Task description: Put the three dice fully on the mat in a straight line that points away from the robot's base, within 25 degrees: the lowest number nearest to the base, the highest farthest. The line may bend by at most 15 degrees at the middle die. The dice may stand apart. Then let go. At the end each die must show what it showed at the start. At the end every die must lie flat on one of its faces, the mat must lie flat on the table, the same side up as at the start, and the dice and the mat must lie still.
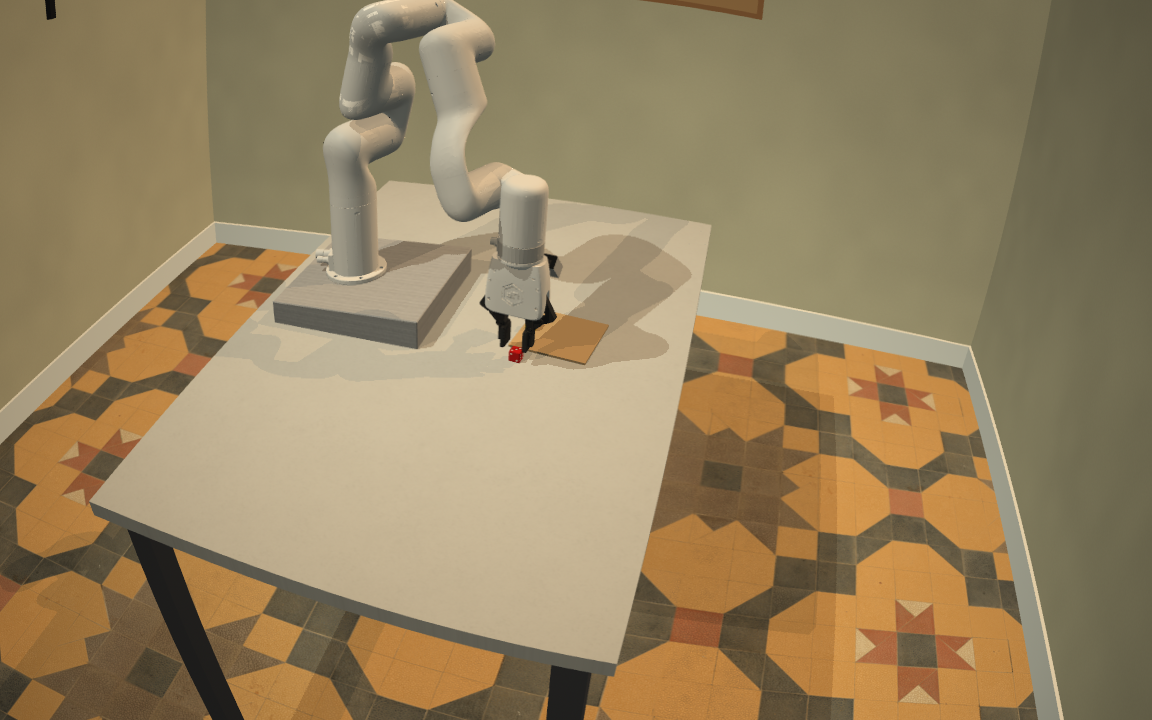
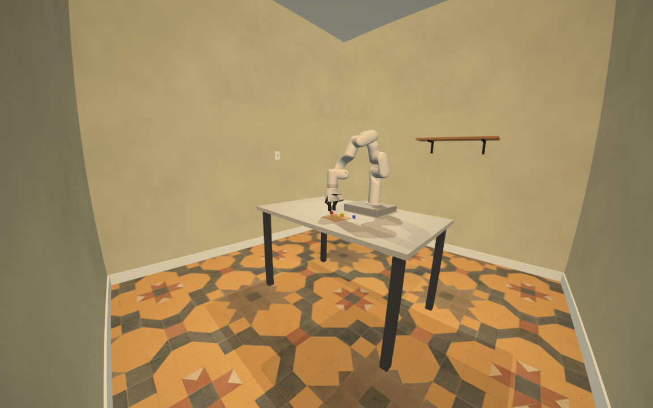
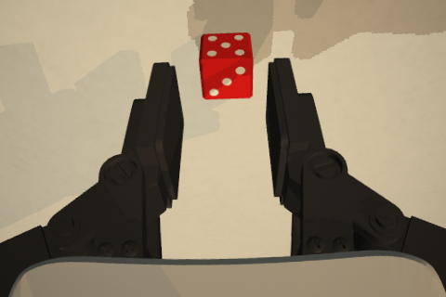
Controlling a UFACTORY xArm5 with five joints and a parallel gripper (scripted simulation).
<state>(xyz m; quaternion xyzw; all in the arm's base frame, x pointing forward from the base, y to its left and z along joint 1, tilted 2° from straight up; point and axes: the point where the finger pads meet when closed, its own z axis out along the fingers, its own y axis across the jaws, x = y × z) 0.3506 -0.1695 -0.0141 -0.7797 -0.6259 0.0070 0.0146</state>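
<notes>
Right now the red die is 40 mm below my hand. Also, from my hand: blue die: 10 mm behind, 180 mm to the left, 40 mm below; yellow die: 10 mm ahead, 100 mm to the left, 30 mm below; mat: 70 mm ahead, 90 mm to the left, 40 mm below.
</notes>
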